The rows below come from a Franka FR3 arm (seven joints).
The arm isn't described. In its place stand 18 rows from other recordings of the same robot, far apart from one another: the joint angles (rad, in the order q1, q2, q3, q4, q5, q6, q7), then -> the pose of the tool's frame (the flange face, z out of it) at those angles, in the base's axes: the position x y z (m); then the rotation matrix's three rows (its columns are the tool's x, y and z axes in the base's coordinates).
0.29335, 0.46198, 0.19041, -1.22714, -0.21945, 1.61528, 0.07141 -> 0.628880 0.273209 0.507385; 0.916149 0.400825 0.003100; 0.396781 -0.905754 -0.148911; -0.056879 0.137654 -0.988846
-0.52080, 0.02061, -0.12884, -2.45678, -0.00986, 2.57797, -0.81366 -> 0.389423 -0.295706 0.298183; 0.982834 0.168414 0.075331; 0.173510 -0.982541 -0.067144; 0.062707 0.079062 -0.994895
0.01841, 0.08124, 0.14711, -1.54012, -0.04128, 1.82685, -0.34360 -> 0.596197 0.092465 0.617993; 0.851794 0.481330 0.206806; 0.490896 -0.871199 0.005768; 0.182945 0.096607 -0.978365
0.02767, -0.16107, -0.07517, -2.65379, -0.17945, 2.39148, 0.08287 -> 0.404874 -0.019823 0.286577; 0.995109 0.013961 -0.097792; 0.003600 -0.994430 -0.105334; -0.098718 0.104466 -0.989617
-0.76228, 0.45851, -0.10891, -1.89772, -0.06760, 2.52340, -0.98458 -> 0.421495 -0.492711 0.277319; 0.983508 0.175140 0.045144; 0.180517 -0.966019 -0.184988; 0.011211 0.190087 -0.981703
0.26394, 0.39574, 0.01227, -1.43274, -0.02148, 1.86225, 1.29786 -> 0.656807 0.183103 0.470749; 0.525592 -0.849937 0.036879; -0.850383 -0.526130 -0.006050; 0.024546 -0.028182 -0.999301
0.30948, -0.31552, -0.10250, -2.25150, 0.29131, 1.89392, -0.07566 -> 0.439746 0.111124 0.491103; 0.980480 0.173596 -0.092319; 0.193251 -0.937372 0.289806; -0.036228 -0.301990 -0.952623
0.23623, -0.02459, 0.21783, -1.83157, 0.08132, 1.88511, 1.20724 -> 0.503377 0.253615 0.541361; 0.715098 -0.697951 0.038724; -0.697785 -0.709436 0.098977; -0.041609 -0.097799 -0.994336
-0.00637, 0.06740, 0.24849, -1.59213, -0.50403, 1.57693, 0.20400 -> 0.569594 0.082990 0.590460; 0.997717 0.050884 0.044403; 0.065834 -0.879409 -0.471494; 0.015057 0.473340 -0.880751
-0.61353, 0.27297, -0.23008, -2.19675, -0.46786, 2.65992, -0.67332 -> 0.391377 -0.418429 0.278775; 0.968585 0.245350 -0.040568; 0.215827 -0.910399 -0.352977; -0.123536 0.333133 -0.934752
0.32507, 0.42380, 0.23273, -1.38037, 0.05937, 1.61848, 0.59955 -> 0.572907 0.334335 0.464073; 0.971609 -0.064506 -0.227630; -0.056513 -0.997540 0.041464; -0.229745 -0.027423 -0.972865
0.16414, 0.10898, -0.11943, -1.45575, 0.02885, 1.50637, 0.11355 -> 0.580357 0.033233 0.611459; 0.996005 -0.067702 -0.058221; -0.067042 -0.997663 0.013222; -0.058980 -0.009266 -0.998216
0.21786, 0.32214, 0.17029, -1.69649, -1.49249, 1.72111, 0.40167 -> 0.639918 0.148286 0.461248; 0.883042 0.107497 0.456817; 0.468734 -0.154491 -0.869724; -0.022919 0.982129 -0.186810
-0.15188, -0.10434, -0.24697, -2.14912, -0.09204, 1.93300, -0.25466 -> 0.461626 -0.203569 0.436339; 0.986567 -0.102054 -0.127559; -0.104459 -0.994453 -0.012286; -0.125598 0.025446 -0.991755
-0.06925, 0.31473, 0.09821, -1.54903, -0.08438, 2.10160, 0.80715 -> 0.678303 0.007487 0.493703; 0.705631 -0.667113 0.238840; -0.679783 -0.732455 -0.037490; 0.199950 -0.135905 -0.970335
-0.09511, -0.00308, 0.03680, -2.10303, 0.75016, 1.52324, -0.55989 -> 0.488716 0.047326 0.414672; 0.921220 0.121615 -0.369546; 0.362913 -0.610879 0.703648; -0.140173 -0.782327 -0.606890
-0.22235, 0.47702, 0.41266, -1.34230, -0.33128, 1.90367, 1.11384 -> 0.703449 0.052558 0.483538; 0.618474 -0.771855 0.147407; -0.765662 -0.634124 -0.107931; 0.176782 -0.046111 -0.983169
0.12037, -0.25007, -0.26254, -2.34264, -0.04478, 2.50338, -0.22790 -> 0.494659 -0.075602 0.472373; 0.914378 0.097664 0.392905; 0.114833 -0.993176 -0.020369; 0.388234 0.063744 -0.919354
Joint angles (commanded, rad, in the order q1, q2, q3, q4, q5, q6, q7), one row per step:
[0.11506, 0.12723, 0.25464, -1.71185, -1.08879, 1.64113, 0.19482]
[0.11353, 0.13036, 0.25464, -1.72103, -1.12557, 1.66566, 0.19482]
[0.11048, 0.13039, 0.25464, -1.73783, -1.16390, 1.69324, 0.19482]
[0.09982, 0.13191, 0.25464, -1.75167, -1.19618, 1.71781, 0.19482]
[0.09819, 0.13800, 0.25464, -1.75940, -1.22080, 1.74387, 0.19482]
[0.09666, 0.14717, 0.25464, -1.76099, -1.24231, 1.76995, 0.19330]
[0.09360, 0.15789, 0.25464, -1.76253, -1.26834, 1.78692, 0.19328]
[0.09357, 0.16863, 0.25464, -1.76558, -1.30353, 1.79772, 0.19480]
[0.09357, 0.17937, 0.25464, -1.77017, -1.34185, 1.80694, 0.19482]
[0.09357, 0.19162, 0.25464, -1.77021, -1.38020, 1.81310, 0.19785]
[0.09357, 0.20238, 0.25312, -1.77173, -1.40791, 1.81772, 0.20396]
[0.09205, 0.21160, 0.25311, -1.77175, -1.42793, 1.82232, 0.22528]
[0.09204, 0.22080, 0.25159, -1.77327, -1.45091, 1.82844, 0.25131]
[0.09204, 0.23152, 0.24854, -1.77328, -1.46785, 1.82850, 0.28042]
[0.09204, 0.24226, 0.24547, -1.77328, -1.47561, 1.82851, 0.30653]
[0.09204, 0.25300, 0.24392, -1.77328, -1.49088, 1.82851, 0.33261]
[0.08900, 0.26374, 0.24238, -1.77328, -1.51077, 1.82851, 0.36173]
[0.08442, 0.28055, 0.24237, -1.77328, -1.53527, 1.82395, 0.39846]
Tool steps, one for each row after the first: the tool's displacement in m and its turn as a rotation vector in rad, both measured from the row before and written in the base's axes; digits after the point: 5 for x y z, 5 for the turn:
[0.00314, 0.00060, -0.00269, -0.02697, -0.01011, 0.02936]
[0.00208, 0.00002, -0.00440, -0.02929, -0.00660, 0.03198]
[0.00299, -0.00443, -0.00458, -0.02393, -0.00370, 0.02074]
[0.00304, 0.00165, -0.00516, -0.01460, -0.00179, 0.02910]
[0.00399, 0.00207, -0.00445, -0.01037, -0.00154, 0.02901]
[0.00402, -0.00001, -0.00522, -0.01750, -0.00020, 0.02065]
[0.00337, 0.00094, -0.00540, -0.02781, -0.00136, 0.02123]
[0.00312, 0.00080, -0.00601, -0.03213, 0.00095, 0.02212]
[0.00369, 0.00064, -0.00483, -0.03049, -0.00363, 0.01874]
[0.00292, -0.00032, -0.00549, -0.02094, -0.00245, 0.01148]
[0.00255, -0.00030, -0.00439, -0.00598, -0.01538, 0.00443]
[0.00245, -0.00004, -0.00497, -0.00611, -0.01881, 0.00629]
[0.00256, -0.00163, -0.00562, -0.00183, -0.01909, -0.00343]
[0.00217, -0.00163, -0.00633, 0.00451, -0.01365, -0.00622]
[0.00221, -0.00075, -0.00578, -0.00148, -0.01599, -0.00129]
[0.00268, -0.00265, -0.00548, -0.00375, -0.01998, -0.00257]
[0.00338, -0.00326, -0.00895, -0.00591, -0.02191, -0.00560]

